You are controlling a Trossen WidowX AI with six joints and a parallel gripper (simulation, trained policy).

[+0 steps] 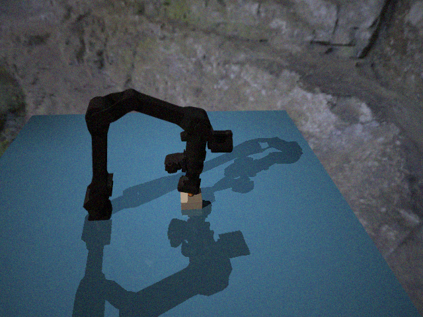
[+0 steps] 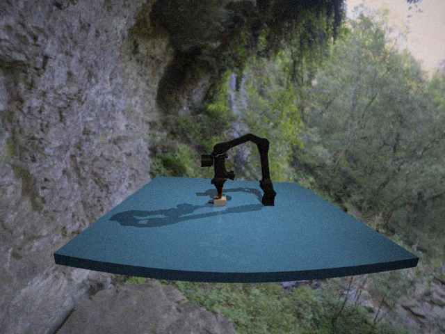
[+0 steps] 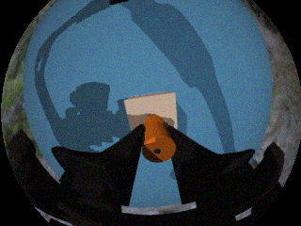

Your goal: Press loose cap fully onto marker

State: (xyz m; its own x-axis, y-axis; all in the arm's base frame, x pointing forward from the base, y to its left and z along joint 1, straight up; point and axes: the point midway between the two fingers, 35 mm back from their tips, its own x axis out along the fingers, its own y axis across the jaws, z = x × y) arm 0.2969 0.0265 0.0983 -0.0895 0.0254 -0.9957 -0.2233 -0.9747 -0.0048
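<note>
Now: the orange cap 1 cm above my gripper tip. Also, from my gripper tip: tan holder block 5 cm below.
</note>
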